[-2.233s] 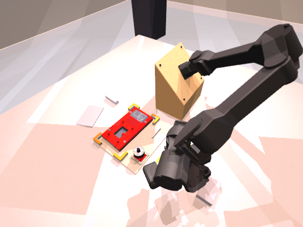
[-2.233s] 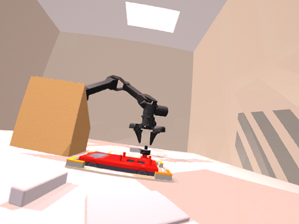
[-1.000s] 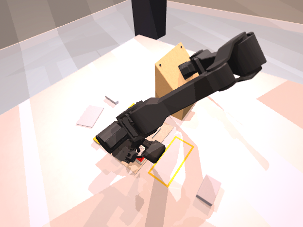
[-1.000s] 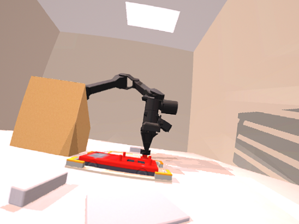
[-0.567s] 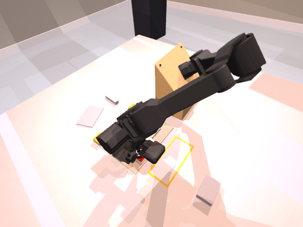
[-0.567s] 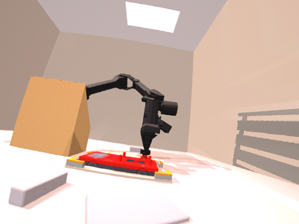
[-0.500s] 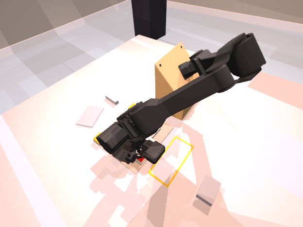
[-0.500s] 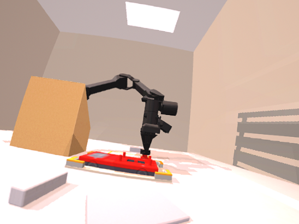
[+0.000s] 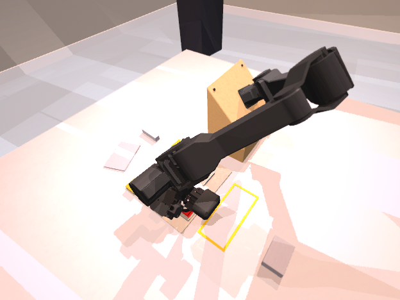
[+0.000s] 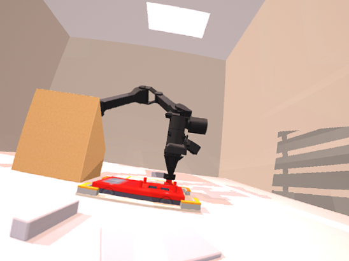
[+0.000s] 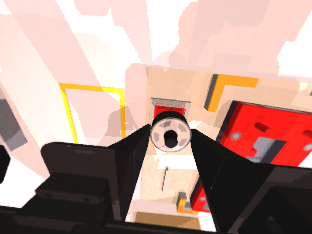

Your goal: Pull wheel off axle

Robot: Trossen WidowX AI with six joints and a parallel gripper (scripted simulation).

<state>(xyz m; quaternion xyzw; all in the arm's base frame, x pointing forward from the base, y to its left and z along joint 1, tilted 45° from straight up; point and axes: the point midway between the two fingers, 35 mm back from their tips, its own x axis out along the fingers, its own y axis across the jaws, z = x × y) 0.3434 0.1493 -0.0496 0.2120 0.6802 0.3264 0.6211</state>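
My gripper tip is 1 cm above the axle. Also, from my gripper tip: pale flat plate: 1 cm ahead, 32 cm to the right, 4 cm below; pale block: 7 cm behind, 25 cm to the left, 3 cm below; wheel: right at my gripper tip.
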